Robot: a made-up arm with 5 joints.
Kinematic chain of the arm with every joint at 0, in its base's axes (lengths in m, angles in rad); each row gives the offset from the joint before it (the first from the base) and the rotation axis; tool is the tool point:
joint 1: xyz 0 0 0.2 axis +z
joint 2: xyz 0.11 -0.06 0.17 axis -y
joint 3: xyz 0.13 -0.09 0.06 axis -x
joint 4: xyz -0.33 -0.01 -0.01 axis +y
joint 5: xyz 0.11 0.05 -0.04 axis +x
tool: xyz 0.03 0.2 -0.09
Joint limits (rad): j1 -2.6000..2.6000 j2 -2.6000..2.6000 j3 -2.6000..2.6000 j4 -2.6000..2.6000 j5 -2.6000..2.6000
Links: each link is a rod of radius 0.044 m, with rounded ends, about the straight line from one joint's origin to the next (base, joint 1, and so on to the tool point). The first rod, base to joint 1, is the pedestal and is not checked.
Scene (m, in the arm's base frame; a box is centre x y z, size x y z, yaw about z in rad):
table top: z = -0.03
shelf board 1: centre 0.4 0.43 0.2 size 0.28 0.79 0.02 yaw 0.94
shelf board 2: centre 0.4 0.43 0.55 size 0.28 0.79 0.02 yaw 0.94
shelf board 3: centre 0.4 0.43 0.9 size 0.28 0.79 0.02 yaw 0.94
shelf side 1: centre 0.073 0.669 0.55 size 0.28 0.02 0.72 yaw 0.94
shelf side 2: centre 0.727 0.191 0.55 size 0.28 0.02 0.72 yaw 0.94
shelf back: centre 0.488 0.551 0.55 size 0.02 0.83 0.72 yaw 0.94
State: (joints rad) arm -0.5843 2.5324 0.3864 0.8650 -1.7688
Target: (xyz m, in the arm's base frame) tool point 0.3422 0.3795 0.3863
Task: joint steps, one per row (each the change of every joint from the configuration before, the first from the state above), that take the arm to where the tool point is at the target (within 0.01 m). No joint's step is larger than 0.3 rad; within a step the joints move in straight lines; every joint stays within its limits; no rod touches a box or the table.
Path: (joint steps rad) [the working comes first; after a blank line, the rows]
Joints at the target: 1.0581 2.6000 -0.0659 0.9342 -1.2402
Straight joint move there: clear.

1: 0.2737 0.0113 -0.0754 0.0115 0.0881
2: 0.2738 0.0112 -0.0754 0.0116 0.0881
3: 0.2737 0.0113 -0.0754 0.0115 0.0881
4: 0.2737 0.0113 -0.0753 0.0115 0.0881
5: 0.2738 0.0112 -0.0754 0.0116 0.0881
6: 0.2737 0.0113 -0.0754 0.0115 0.0881

